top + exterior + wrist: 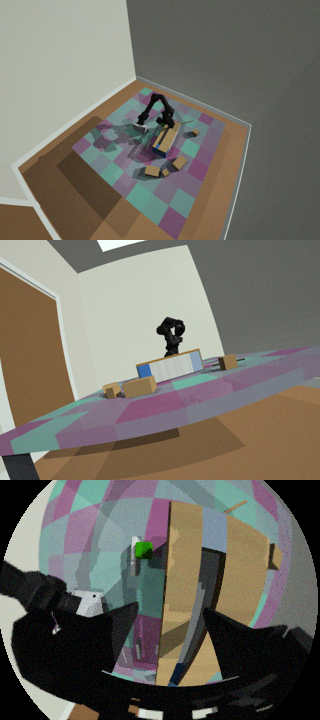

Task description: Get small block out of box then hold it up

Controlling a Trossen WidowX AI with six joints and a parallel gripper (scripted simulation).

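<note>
My gripper tip is now 70 mm past the green block, 80 mm to the right of it and 100 mm above it. The rest, counted from my gripper tip: thin stick (150 mm ahead, 270 mm to the left, 120 mm below); long box (30 mm ahead, 70 mm to the right, 60 mm below); tan cube (300 mm ahead, 170 mm to the left, 90 mm below).
</note>
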